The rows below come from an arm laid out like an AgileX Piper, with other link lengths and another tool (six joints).
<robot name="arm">
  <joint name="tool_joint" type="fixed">
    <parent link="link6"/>
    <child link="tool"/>
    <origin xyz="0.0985 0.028 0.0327" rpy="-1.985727 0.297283 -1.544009"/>
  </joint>
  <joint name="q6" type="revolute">
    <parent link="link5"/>
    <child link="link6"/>
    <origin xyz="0.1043 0 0.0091" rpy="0 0 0"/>
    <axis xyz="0.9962 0 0.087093"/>
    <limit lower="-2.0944" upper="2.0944"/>
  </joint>
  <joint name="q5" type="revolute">
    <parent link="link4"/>
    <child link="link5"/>
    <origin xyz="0 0 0" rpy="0 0 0"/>
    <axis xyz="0 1 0"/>
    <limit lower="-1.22" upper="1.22"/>
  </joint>
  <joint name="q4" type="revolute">
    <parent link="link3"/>
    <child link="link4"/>
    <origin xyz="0.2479 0 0.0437" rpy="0 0 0"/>
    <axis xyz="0.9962 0 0.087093"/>
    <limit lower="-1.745" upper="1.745"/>
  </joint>
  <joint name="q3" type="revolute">
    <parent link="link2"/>
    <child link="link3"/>
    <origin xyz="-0.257 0 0.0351" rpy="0 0 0"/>
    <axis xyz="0 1 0"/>
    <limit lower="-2.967" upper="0"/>
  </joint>
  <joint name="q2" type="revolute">
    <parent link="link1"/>
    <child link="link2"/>
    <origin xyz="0 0 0" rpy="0 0 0"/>
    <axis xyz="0 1 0"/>
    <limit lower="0" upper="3.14"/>
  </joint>
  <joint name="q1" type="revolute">
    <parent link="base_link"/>
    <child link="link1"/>
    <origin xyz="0 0 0.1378" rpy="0 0 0"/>
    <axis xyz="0 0 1"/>
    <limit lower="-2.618" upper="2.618"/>
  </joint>
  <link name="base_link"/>
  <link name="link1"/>
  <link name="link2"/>
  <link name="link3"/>
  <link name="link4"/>
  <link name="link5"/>
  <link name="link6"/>
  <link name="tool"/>
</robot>
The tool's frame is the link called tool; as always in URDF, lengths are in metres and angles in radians.
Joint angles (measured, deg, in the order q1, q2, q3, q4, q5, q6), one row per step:
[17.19 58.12 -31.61 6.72 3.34 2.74]
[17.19 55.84 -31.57 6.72 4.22 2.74]
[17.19 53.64 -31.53 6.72 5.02 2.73]
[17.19 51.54 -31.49 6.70 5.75 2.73]
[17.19 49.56 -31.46 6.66 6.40 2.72]
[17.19 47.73 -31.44 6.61 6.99 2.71]
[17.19 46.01 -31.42 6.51 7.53 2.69]
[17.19 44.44 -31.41 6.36 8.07 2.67]
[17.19 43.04 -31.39 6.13 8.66 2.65]
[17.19 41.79 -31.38 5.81 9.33 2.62]
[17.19 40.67 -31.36 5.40 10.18 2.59]
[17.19 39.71 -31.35 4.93 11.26 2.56]
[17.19 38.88 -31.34 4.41 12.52 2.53]
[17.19 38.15 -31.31 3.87 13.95 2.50]
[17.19 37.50 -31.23 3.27 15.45 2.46]
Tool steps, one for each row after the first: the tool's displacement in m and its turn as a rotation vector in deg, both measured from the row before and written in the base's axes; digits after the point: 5 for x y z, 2 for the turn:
[-0.00525 -0.00123 0.00985 0.44 -1.29 0.10]
[-0.00529 -0.00128 0.00943 0.42 -1.30 0.09]
[-0.00528 -0.00131 0.00888 0.40 -1.27 0.09]
[-0.00516 -0.00130 0.00835 0.36 -1.26 0.09]
[-0.00494 -0.00126 0.00763 0.32 -1.18 0.08]
[-0.00481 -0.00124 0.00703 0.24 -1.14 0.08]
[-0.00456 -0.00117 0.00615 0.15 -1.02 0.09]
[-0.00424 -0.00107 0.00484 0.01 -0.83 0.10]
[-0.00393 -0.00096 0.00372 -0.16 -0.65 0.11]
[-0.00370 -0.00087 0.00221 -0.34 -0.37 0.13]
[-0.00336 -0.00075 0.00057 -0.51 -0.03 0.14]
[-0.00308 -0.00070 -0.00079 -0.65 0.26 0.14]
[-0.00289 -0.00069 -0.00209 -0.75 0.53 0.13]
[-0.00272 -0.00076 -0.00318 -0.88 0.70 0.12]

